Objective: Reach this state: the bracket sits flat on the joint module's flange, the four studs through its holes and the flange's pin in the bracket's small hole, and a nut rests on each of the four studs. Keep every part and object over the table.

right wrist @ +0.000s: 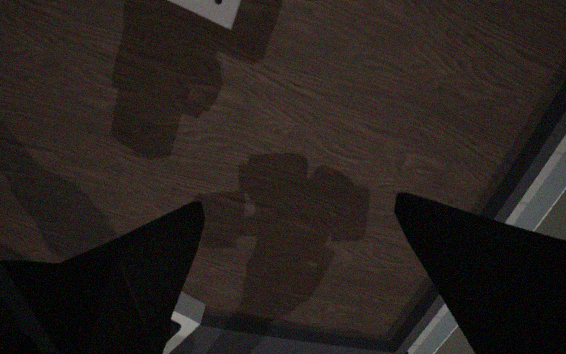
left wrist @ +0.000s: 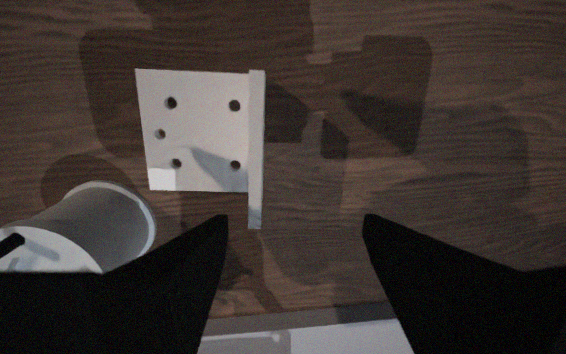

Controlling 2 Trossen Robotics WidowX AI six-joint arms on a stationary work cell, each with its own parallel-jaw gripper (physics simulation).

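Places are measured from the left arm's base along level axes (x ahead, y left, z up), in metres.
Pixels of known places: left gripper, fingertip midpoint: [left wrist: 296,224]; right gripper, fingertip midpoint: [right wrist: 299,206].
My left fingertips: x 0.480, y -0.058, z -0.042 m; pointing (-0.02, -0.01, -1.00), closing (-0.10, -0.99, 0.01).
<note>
For each thing: its top centre in the pictures, then the offset to it from my left fingertips. "spot": a spot on its surface instead.
- light grey joint module, top centre: [left wrist: 14,306] dz +0.006, dx -0.024, dy +0.125 m
- pale tray, surface spot: [left wrist: 345,330] spot: dz -0.064, dx -0.144, dy -0.039 m
- pale grey part, surface spot: [right wrist: 190,312] spot: dz -0.045, dx +0.418, dy +0.096 m
The white bracket [left wrist: 200,132] [right wrist: 210,9] lies on the wooden table, its plate with four larger holes and one small hole, its upright wall [left wrist: 256,145] along the right side in the left wrist view. A corner of it shows at the top of the right wrist view. The light grey joint module [left wrist: 107,215] shows at the lower left of the left wrist view, partly hidden by a finger. My left gripper [left wrist: 296,224] is open and empty, with the bracket ahead of its fingertips. My right gripper [right wrist: 299,206] is open and empty above the table. No nuts show.
A pale tray [left wrist: 345,330] lies at the bottom of the left wrist view, behind the fingers. In the right wrist view the table edge [right wrist: 505,185] runs along the right, and a pale grey part [right wrist: 190,312] shows beside the left finger at the bottom.
</note>
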